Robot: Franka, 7 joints.
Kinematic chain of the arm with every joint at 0, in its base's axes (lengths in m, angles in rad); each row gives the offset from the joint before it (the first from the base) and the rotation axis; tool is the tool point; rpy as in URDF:
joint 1: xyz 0 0 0.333 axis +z
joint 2: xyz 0 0 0 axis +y
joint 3: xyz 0 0 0.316 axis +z
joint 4: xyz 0.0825 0 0 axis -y
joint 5: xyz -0.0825 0 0.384 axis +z
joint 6: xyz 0 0 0 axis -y
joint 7: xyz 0.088 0 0 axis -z
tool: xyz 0 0 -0.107 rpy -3.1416 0 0
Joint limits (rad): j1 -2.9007..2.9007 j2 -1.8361..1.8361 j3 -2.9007..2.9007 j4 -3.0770..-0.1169 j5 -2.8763..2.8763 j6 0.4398..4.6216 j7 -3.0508..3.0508
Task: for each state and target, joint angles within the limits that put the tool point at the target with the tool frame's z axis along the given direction. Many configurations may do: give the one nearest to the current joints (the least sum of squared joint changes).
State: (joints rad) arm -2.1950 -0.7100 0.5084 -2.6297 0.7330 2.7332 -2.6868
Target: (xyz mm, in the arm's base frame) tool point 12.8 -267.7 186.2 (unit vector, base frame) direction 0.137 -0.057 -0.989
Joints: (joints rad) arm -1.9675 -0.1404 0.7068 -3.0449 1.0987 2.9117 -2.6868
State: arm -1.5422 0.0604 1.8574 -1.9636 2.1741 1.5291 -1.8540
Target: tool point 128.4 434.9 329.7 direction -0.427 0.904 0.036
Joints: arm -1.1625 0.1625 2.3372 -2.5892 2.1659 2.0439 -1.8540
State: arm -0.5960 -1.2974 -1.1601 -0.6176 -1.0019 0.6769 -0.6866
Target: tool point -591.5 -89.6 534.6 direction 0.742 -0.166 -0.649
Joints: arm -0.4772 -1.3847 -1.0397 -0.8978 -0.7009 0.5459 -0.6866
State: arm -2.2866 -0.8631 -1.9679 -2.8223 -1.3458 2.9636 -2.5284
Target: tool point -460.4 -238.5 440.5 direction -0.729 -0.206 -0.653
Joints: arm -1.4908 -0.3039 -1.2289 -2.2981 -1.4220 2.8324 -2.5284
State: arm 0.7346 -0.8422 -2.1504 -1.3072 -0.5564 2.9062 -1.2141
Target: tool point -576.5 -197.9 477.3 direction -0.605 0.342 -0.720
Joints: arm 0.0552 -0.0853 -2.8441 -1.9478 -0.9000 2.3688 -1.2141
